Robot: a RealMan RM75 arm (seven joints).
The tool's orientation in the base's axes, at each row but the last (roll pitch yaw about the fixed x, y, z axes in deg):
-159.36, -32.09, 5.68
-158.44, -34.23, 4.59
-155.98, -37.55, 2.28
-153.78, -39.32, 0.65
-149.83, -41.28, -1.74
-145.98, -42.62, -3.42
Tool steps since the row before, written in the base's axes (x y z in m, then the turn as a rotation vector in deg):
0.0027, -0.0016, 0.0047, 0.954, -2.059, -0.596
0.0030, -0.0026, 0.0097, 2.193, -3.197, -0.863
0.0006, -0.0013, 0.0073, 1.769, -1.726, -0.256
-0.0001, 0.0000, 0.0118, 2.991, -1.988, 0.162
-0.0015, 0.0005, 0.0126, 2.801, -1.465, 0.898
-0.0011, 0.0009, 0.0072, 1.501, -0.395, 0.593
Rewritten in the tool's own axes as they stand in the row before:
0.0046, 0.0008, -0.0031, 0.315, 2.323, 0.088
0.0078, 0.0003, -0.0070, 1.110, 3.788, 0.438
0.0049, -0.0010, -0.0055, 1.191, 2.144, 0.400
0.0074, -0.0041, -0.0082, 2.399, 2.589, 0.682
0.0072, -0.0057, -0.0088, 2.730, 1.796, 0.346
0.0040, -0.0041, -0.0046, 1.521, 0.585, 0.322

